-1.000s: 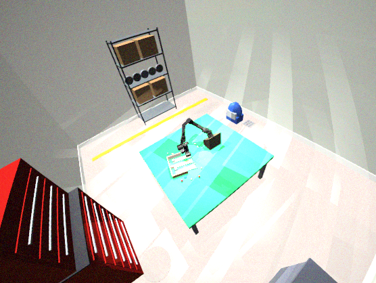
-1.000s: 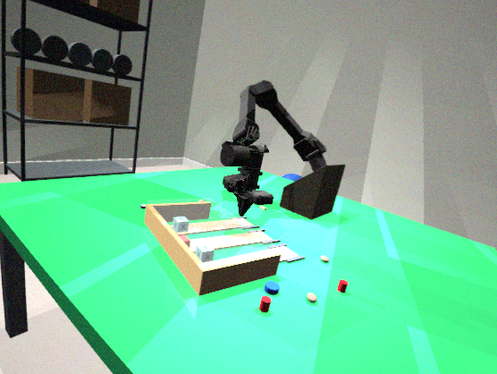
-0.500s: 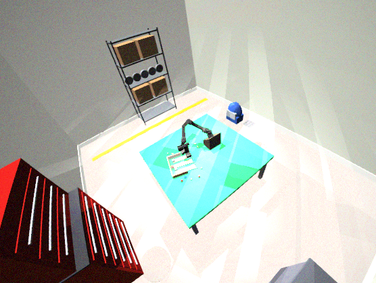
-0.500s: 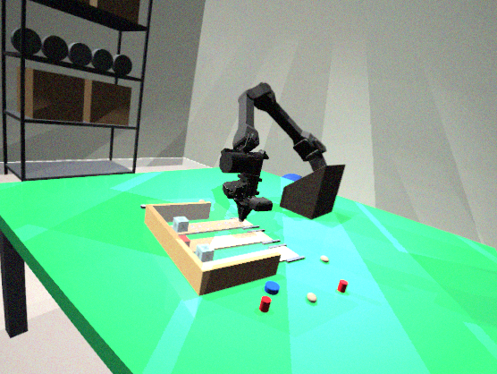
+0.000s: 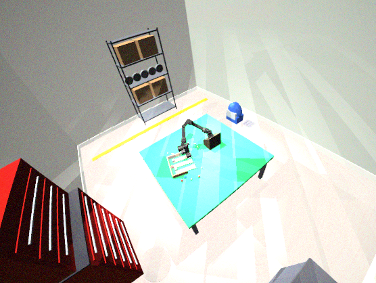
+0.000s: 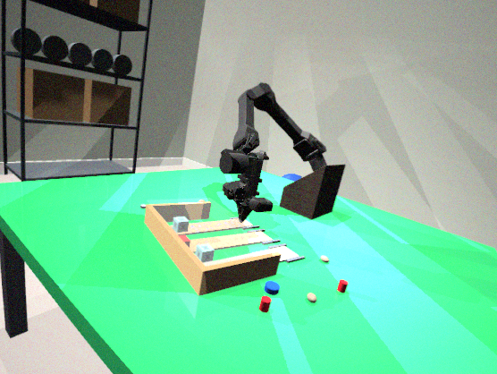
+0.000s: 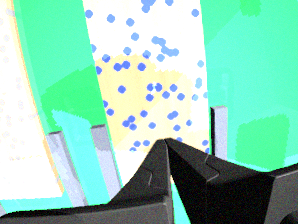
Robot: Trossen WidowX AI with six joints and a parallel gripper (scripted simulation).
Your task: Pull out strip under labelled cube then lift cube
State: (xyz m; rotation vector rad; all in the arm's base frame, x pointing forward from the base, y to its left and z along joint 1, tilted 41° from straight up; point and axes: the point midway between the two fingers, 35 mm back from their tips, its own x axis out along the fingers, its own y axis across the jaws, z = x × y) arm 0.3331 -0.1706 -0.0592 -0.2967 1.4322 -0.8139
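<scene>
My gripper tip is now 90 mm short of the blue-dotted strip and 30 mm to the left of it. Also, from my gripper tip: blue disc 220 mm ahead, 240 mm to the left.
</scene>
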